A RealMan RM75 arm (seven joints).
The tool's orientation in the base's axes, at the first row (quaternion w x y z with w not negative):
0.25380, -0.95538, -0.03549, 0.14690
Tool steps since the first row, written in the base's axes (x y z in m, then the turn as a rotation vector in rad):
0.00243, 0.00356, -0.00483, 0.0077, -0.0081, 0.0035
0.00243, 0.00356, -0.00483, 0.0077, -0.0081, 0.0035
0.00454, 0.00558, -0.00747, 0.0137, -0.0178, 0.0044
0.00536, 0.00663, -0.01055, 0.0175, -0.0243, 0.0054
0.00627, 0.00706, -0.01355, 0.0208, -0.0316, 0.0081
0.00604, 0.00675, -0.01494, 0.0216, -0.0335, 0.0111
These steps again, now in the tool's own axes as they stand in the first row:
0.00409, -0.00072, 0.00496, 0.0053, 0.0053, -0.0090
0.00409, -0.00072, 0.00496, 0.0053, 0.0053, -0.0090
0.00709, -0.00118, 0.00748, 0.0094, 0.0132, -0.0162
0.00883, -0.00057, 0.01028, 0.0118, 0.0183, -0.0212
0.01055, 0.00054, 0.01270, 0.0132, 0.0233, -0.0279
0.01065, 0.00150, 0.01377, 0.0129, 0.0235, -0.0315

